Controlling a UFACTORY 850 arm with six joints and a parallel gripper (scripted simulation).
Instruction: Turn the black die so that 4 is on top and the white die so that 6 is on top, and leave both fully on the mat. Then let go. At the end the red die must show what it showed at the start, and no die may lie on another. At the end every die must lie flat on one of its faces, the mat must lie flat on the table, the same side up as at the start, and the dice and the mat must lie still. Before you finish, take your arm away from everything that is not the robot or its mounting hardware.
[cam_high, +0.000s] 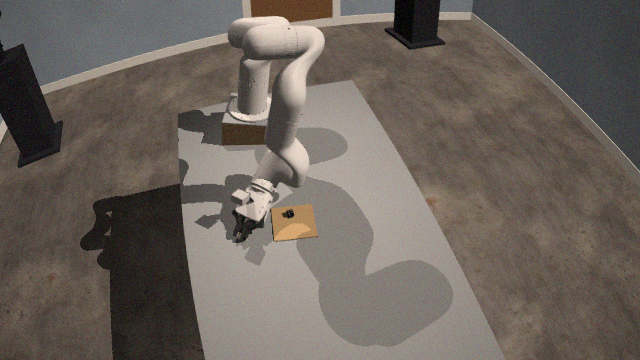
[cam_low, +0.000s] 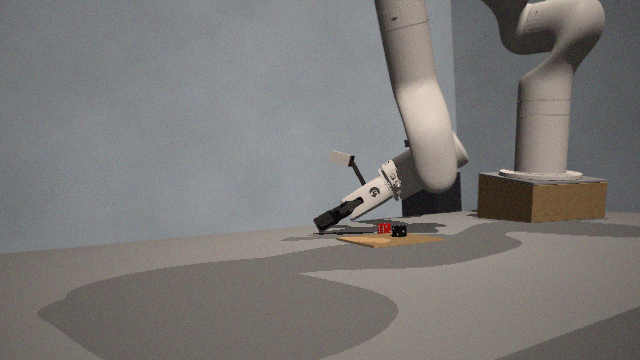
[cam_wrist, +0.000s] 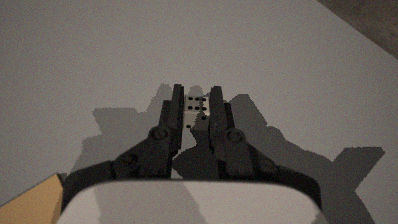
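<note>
The white die lies 1 cm to the right of my hand and 1 cm below it. The rest, counted from my hand: tan mat: 1 cm ahead, 18 cm to the left, 3 cm below; then red die: 7 cm behind, 10 cm to the left, 2 cm below; then black die: 2 cm behind, 18 cm to the left, 1 cm below.
</note>
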